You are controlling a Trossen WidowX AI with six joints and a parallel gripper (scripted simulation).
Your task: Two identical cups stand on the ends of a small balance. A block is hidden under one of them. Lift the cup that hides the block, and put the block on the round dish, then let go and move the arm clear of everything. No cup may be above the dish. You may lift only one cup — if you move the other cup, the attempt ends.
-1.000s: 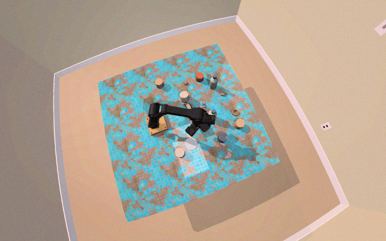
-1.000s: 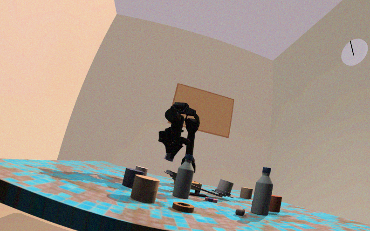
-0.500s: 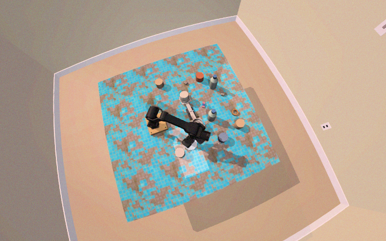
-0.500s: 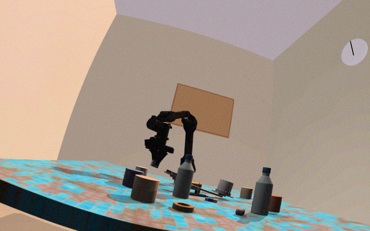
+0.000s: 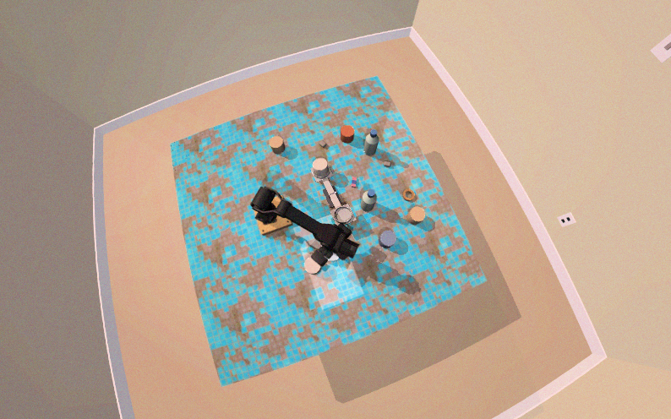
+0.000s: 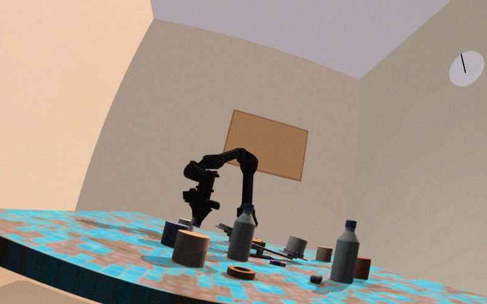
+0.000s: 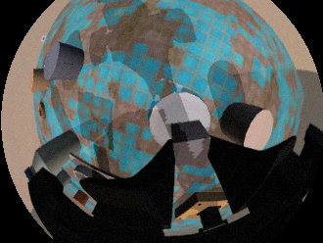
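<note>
The round grey dish is 6 cm below my gripper tip. From my gripper tip the other things lie so: small grey block right at my gripper tip; then dark blue cylinder 23 cm ahead, 3 cm below, 2 cm to the right; then small balance 25 cm to the left, 6 cm ahead, 2 cm below.
</note>
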